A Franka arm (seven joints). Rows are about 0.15 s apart.
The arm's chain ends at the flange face. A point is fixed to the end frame.
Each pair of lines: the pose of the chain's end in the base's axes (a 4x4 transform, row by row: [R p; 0 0 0 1], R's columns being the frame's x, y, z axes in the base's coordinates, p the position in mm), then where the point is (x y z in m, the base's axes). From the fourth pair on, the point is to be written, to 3 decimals.
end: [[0.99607 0.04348 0.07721 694.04], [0.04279 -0.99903 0.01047 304.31], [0.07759 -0.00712 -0.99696 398.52], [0 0 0 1]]
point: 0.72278 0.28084 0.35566
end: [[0.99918 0.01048 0.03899 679.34], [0.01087 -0.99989 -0.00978 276.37], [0.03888 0.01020 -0.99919 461.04], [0 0 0 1]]
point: 0.70562 0.25120 0.41758
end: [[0.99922 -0.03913 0.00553 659.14], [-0.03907 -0.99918 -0.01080 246.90], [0.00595 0.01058 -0.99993 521.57], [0 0 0 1]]
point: 0.68269 0.22049 0.47728
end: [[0.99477 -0.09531 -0.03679 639.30], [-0.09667 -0.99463 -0.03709 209.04], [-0.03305 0.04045 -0.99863 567.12], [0 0 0 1]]
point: 0.659 0.180 0.523
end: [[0.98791 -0.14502 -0.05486 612.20], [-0.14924 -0.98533 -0.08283 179.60], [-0.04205 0.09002 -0.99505 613.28], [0 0 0 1]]
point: 0.630 0.148 0.570
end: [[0.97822 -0.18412 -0.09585 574.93], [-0.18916 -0.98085 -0.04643 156.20], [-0.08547 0.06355 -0.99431 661.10], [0 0 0 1]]
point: 0.590 0.125 0.616
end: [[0.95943 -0.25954 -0.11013 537.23], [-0.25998 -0.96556 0.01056 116.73], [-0.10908 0.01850 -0.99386 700.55], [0 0 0 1]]
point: 0.549 0.087 0.654
